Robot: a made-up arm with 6 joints. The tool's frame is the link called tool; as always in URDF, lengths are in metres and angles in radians.
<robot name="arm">
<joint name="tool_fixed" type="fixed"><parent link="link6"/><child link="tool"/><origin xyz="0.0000 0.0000 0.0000" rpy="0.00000 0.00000 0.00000"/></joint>
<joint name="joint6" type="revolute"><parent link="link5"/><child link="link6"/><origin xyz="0.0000 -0.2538 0.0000" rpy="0.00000 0.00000 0.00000"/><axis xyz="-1 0 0"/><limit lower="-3.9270" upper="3.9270"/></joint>
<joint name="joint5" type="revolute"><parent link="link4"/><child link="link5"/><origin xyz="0.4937 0.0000 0.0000" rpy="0.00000 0.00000 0.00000"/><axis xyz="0 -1 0"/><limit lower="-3.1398" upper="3.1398"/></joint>
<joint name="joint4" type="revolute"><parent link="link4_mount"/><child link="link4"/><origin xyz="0.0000 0.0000 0.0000" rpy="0.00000 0.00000 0.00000"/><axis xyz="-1 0 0"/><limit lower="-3.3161" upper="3.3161"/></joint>
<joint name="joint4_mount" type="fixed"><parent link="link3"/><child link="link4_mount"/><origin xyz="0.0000 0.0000 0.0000" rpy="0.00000 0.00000 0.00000"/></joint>
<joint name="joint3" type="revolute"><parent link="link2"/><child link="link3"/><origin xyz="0.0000 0.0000 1.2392" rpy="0.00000 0.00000 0.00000"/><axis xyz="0 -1 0"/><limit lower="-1.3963" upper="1.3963"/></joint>
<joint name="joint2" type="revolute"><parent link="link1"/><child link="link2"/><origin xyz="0.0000 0.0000 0.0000" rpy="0.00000 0.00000 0.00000"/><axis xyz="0 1 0"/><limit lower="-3.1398" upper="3.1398"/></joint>
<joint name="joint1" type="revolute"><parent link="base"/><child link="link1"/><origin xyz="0.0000 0.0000 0.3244" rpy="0.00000 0.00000 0.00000"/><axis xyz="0 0 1"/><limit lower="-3.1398" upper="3.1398"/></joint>
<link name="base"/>
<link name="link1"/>
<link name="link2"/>
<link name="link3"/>
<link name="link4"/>
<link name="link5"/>
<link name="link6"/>
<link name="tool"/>
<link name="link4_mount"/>
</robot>
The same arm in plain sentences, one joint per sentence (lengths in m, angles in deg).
The arm has six revolute joints in a row. What follows holds with every joint at zero, and every direction is one of the base frame's. Joint 1 is mounted 0.3244 m along +z from the base frame's origin and rotates about +z, from -179.90 to 179.90 deg. Joint 2 is mounted at the same point as joint 1 and rotates about +y, from -179.90 to 179.90 deg. Joint 3 is mounted 1.2392 m along +z from joint 2 and rotates about -y, from -80.00 to 80.00 deg. Joint 4 is mounted at the same point as joint 3 and rotates about -x, from -190.00 to 190.00 deg. Joint 5 is mounted 0.4937 m along +x from joint 4 and rotates about -y, from -179.90 to 179.90 deg. Joint 6 is mounted 0.2538 m along -y from joint 5 and rotates about -x, from -225.00 to 225.00 deg. The tool frame, which is the frame that the pose is given for, is mounted at the same point as joint 6; its axes are parallel to the base frame's.
